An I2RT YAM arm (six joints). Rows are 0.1 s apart.
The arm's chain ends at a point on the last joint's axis. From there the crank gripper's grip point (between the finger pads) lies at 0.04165 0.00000 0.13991 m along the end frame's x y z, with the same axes.
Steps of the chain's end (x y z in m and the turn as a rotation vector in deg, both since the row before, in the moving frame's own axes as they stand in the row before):
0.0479 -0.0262 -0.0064 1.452 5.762 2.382
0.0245 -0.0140 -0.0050 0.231 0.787 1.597
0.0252 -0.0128 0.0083 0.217 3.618 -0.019
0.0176 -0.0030 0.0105 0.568 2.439 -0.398
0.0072 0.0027 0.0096 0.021 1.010 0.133
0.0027 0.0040 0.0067 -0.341 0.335 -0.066
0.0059 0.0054 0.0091 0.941 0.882 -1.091
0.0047 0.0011 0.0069 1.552 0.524 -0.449
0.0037 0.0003 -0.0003 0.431 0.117 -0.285
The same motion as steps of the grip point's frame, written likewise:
0.0618 -0.0277 -0.0113 1.452 5.762 2.382
0.0264 -0.0134 -0.0056 0.231 0.787 1.597
0.0339 -0.0133 0.0054 0.217 3.618 -0.019
0.0235 -0.0047 0.0086 0.568 2.439 -0.398
0.0097 0.0027 0.0088 0.021 1.010 0.133
0.0035 0.0048 0.0065 -0.341 0.335 -0.066
0.0080 0.0023 0.0084 0.941 0.882 -1.091
0.0060 -0.0030 0.0065 1.552 0.524 -0.449
0.0040 -0.0010 -0.0004 0.431 0.117 -0.285

